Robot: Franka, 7 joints.
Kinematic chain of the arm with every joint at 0, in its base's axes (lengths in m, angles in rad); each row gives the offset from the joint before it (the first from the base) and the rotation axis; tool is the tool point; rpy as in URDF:
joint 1: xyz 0 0 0.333 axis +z
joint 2: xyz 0 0 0 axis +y
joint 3: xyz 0 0 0.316 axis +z
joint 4: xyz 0.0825 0 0 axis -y
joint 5: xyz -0.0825 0 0.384 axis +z
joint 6: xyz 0 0 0 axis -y
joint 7: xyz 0.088 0 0 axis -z
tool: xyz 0 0 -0.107 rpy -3.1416 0 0
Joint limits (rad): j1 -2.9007..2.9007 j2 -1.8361..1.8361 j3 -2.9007..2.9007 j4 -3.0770..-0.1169 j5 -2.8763..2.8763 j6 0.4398..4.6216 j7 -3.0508..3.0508
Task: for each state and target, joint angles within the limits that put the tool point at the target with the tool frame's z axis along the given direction. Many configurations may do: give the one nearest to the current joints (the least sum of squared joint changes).
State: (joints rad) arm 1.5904 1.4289 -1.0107 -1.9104 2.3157 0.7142 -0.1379
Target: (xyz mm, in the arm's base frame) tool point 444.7 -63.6 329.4 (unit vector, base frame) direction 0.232 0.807 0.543
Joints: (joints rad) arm 0.8677 0.7176 -1.3309 -2.5144 2.3749 0.4398 -0.1379
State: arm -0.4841 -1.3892 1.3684 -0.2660 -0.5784 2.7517 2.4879
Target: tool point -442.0 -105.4 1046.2 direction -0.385 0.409 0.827
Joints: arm 0.3158 -0.5568 1.4737 -0.1182 -0.4064 2.6576 2.4879
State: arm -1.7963 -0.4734 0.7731 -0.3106 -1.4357 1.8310 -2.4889
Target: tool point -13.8 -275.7 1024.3 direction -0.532 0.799 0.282
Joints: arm -2.5993 -0.2836 0.8682 -1.1744 -2.1749 1.0435 -2.4889
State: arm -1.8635 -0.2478 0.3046 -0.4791 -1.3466 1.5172 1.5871
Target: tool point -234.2 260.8 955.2 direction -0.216 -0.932 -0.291
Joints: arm -1.1088 -0.6818 0.3265 -0.1202 -1.2217 0.8430 1.5871
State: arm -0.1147 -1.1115 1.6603 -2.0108 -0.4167 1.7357 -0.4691
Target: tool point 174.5 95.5 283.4 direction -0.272 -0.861 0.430
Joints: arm -0.4991 -1.1778 1.7979 -2.8657 -0.2648 1.2995 -0.4691
